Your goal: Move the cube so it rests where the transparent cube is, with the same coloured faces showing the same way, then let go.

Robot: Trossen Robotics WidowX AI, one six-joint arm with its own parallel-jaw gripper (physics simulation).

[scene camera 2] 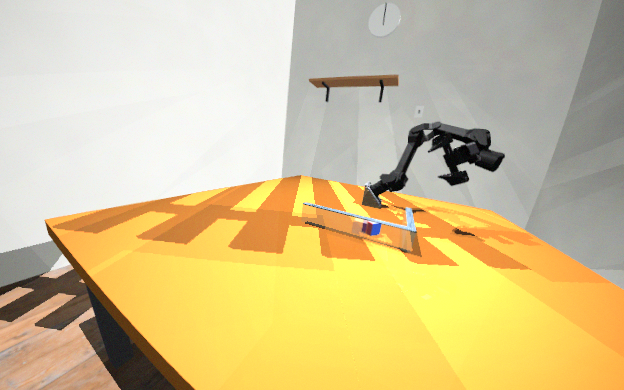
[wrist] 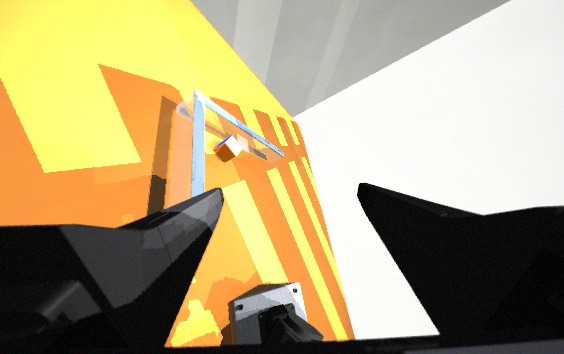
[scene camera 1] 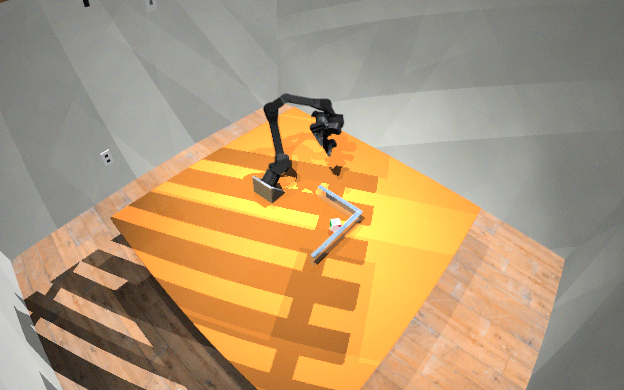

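Seen in the pictures: gripper, fingertip midpoint: (scene camera 2: pixel 433 164) (wrist: pixel 290 191) (scene camera 1: pixel 325 151); arm's base, link origin: (scene camera 2: pixel 373 191) (wrist: pixel 279 330) (scene camera 1: pixel 267 183).
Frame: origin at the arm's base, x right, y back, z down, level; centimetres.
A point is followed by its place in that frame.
Note:
The small cube (scene camera 1: pixel 335 222) {x -3.0, y -36.3, z 2.2 cm} (scene camera 2: pixel 373 228) (wrist: pixel 226 149) {x -5.1, y -34.9, z 3.1 cm} rests on the table inside the corner of a low L-shaped wall. A white face and a green edge show in scene camera 1, blue and red faces in scene camera 2, and white and orange faces with a blue edge in the wrist view. The pale transparent cube (scene camera 2: pixel 358 227) (wrist: pixel 243 142) is right beside it, seeming to touch or overlap it; I cannot make out its face colours. My gripper (scene camera 1: pixel 328 150) {x -18.9, y -17.5, z -16.4 cm} (scene camera 2: pixel 436 163) {x -18.9, y -17.5, z -16.4 cm} (wrist: pixel 290 191) {x -18.9, y -17.5, z -16.4 cm} is open and empty, high above the table and well away from both cubes.
The see-through wall (scene camera 1: pixel 340 199) {x -13.6, y -31.1, z 0.2 cm} (scene camera 2: pixel 340 212) {x 5.5, y -41.6, z 0.1 cm} (wrist: pixel 198 150) {x -13.9, y -30.0, z 0.1 cm} has a light blue top edge; one arm runs close beside the cubes. The arm's base plate (scene camera 1: pixel 265 190) {x 4.0, y -2.4, z 0.0 cm} (wrist: pixel 242 320) {x -4.0, y -3.0, z 4.3 cm} stands on the orange table (scene camera 1: pixel 425 235) {x -25.7, y -70.4, z 6.1 cm} (scene camera 2: pixel 300 320) {x 1.9, y -73.0, z 6.1 cm}. Room walls stand behind the table.

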